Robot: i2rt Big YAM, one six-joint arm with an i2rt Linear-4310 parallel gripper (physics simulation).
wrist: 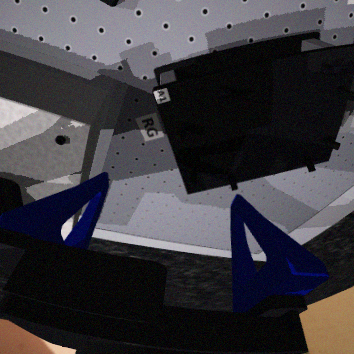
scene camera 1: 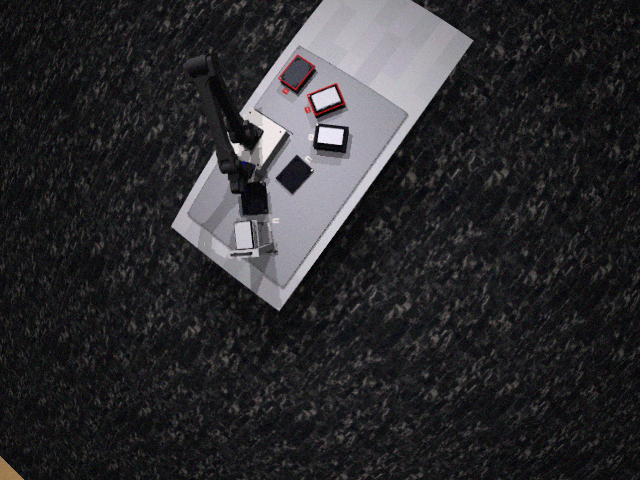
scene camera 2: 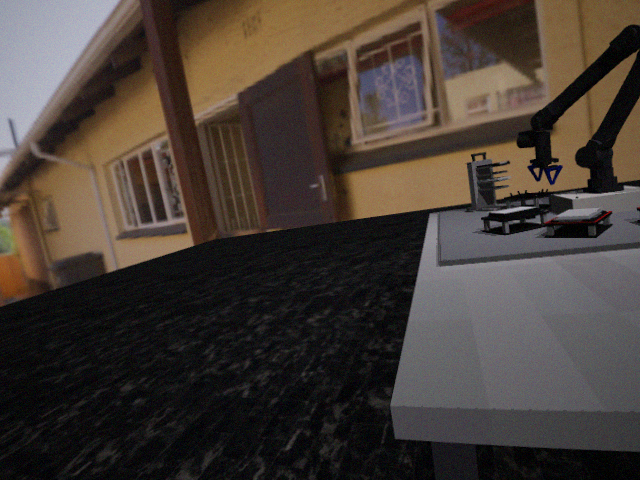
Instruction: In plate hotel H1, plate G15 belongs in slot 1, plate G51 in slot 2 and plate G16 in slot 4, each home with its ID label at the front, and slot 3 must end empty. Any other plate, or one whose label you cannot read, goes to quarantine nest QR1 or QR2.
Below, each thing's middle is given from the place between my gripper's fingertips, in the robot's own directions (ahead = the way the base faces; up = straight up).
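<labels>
I find the black nest (scene camera 1: 295, 173) 100 mm below my hand, and it is also 150 mm to the left of my hand and 160 mm ahead of it.
</labels>
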